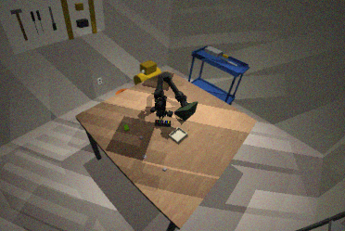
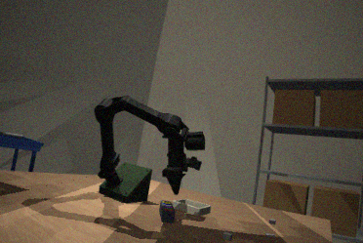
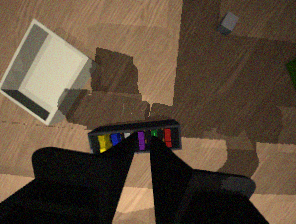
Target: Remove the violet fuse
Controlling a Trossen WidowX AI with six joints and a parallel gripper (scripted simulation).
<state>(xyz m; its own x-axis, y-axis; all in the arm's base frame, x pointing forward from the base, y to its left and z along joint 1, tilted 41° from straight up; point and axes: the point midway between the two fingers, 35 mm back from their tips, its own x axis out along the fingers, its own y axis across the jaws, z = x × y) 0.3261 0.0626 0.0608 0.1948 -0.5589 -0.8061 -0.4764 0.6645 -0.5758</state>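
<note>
The tray lies 180 mm to the left of my gripper tip, 90 mm below it and 40 mm behind it.
</note>
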